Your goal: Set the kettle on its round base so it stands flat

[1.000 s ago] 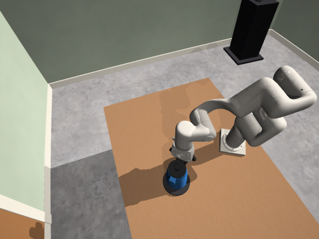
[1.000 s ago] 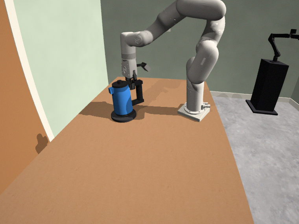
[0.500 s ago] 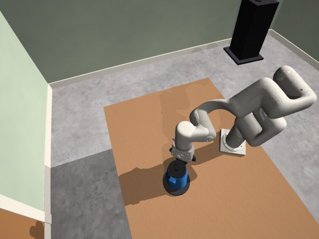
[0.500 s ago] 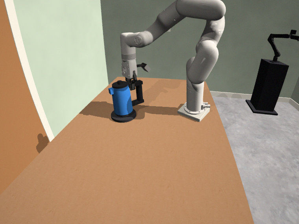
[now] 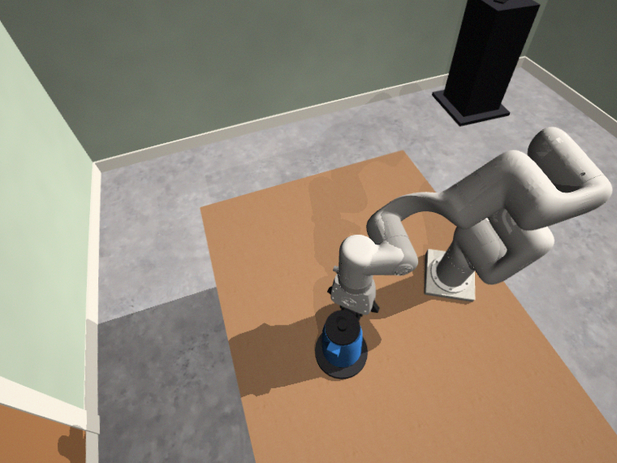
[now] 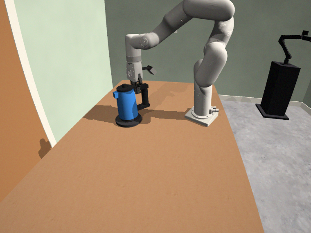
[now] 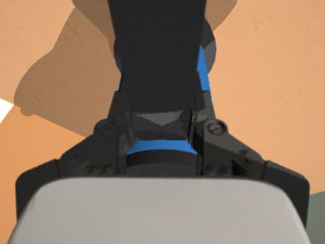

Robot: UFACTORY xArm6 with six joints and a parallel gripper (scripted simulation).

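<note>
The blue kettle is 5 cm below my hand, 2 cm to the left of it and 2 cm ahead of it. From my hand the other things lie so: round black base (16 cm below, 5 cm to the left, 4 cm ahead).
</note>
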